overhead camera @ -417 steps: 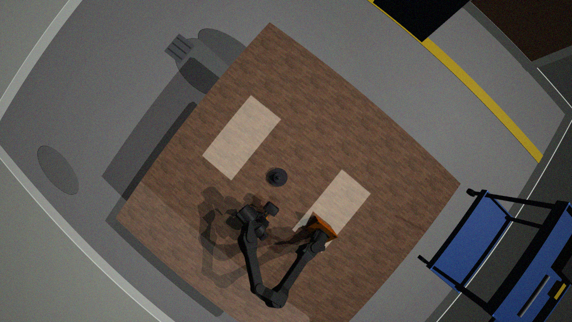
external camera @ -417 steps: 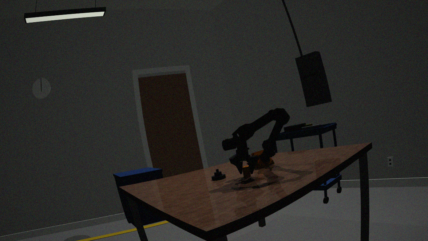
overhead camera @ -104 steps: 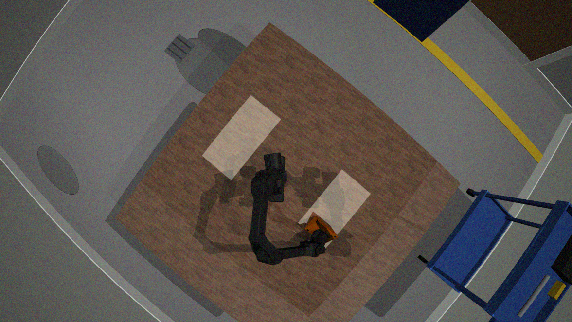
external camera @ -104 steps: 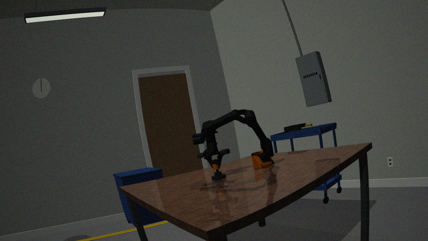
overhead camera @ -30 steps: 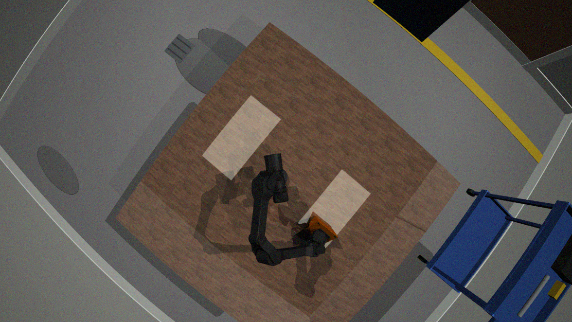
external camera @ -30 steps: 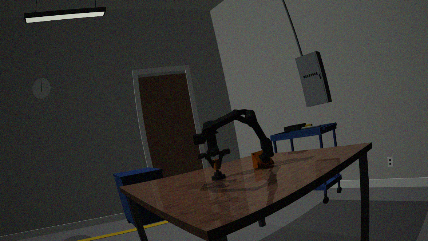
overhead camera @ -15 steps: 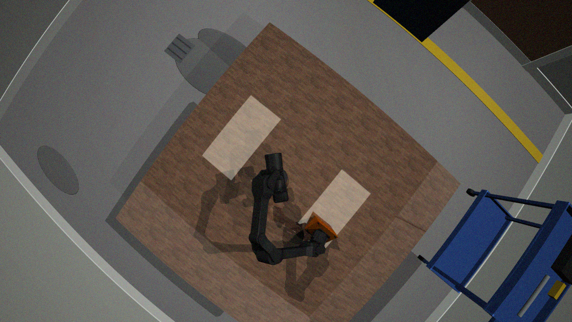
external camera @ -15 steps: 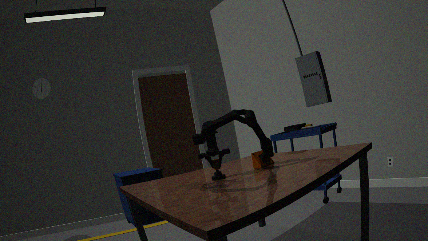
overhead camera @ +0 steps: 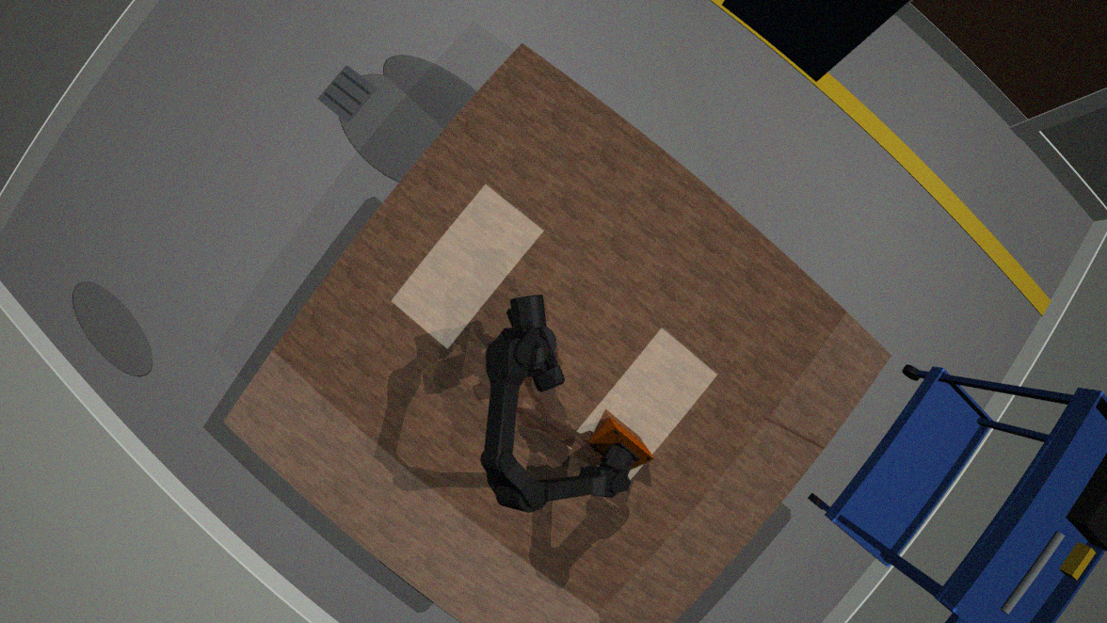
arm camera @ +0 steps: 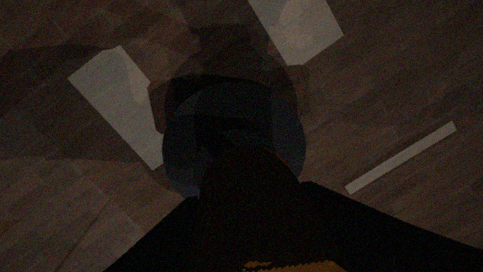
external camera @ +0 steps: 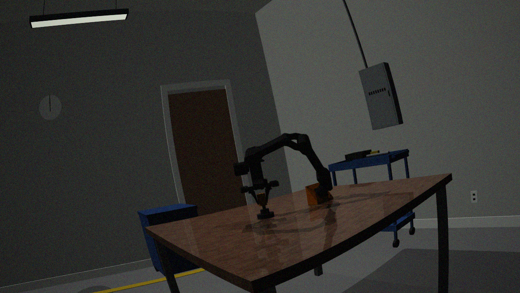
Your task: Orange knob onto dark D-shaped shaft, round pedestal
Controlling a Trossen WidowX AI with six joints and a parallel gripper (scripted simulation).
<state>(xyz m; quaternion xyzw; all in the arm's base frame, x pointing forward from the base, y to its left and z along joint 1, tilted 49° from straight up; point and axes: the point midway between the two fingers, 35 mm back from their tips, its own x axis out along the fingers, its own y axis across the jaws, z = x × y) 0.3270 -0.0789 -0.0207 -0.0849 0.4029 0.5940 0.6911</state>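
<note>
Right now my gripper tip is 2 cm below the orange knob. Round my gripper tip: round dark pedestal 4 cm below.
</note>
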